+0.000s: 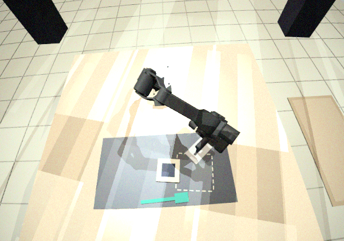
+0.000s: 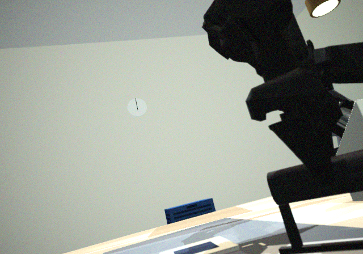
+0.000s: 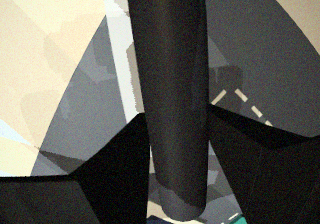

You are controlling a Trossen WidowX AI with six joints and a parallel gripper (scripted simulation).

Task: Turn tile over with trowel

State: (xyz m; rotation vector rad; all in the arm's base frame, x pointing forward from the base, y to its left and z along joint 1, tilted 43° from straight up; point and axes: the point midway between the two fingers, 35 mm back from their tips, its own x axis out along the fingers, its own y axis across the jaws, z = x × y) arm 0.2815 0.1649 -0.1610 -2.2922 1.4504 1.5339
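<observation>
Now: gripper tip 13 cm short of the tile, 18 cm to the left of it and 6 cm above it. From my gripper tip the other things lie so: grey mat 12 cm ahead, 20 cm to the right, 8 cm below; arrow 26 cm ahead, 16 cm to the right, 6 cm below; trowel 2 cm behind, 2 cm to the left, 3 cm below.
</observation>
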